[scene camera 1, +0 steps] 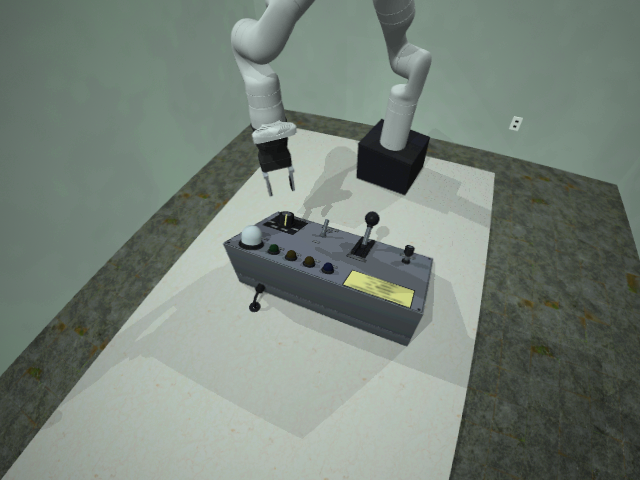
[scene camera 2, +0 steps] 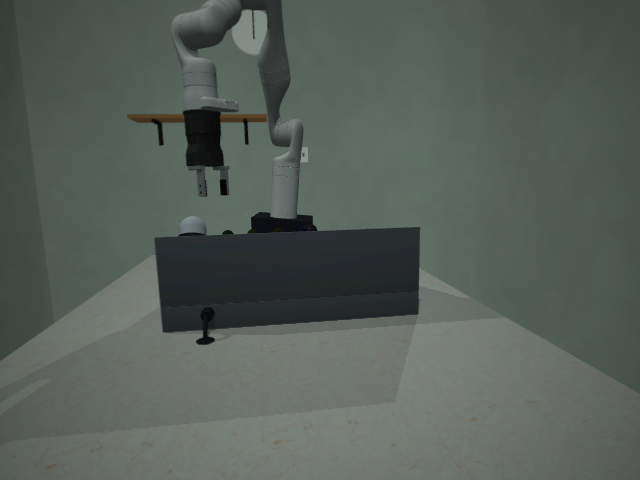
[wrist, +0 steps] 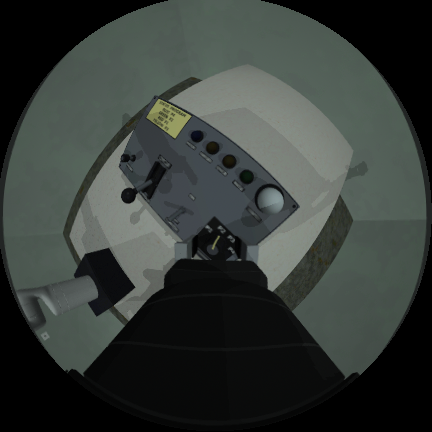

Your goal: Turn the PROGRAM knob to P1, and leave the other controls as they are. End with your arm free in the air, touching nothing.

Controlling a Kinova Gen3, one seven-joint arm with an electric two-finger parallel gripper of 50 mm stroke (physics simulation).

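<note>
The PROGRAM knob is a black dial with a yellow pointer line, on a black plate at one end of the grey console. In the wrist view its pointer is toward the P2 mark. P1 is to the left of P2, with P3 and P4 to the right. My gripper is open and empty, pointing down in the air above the knob. In the wrist view the knob appears between the fingers. The knob is hidden in scene camera 2.
The console also carries a white dome, several small coloured lamps, a toggle switch, a ball-topped lever, a small black control and a yellow label. A black crank is at its front.
</note>
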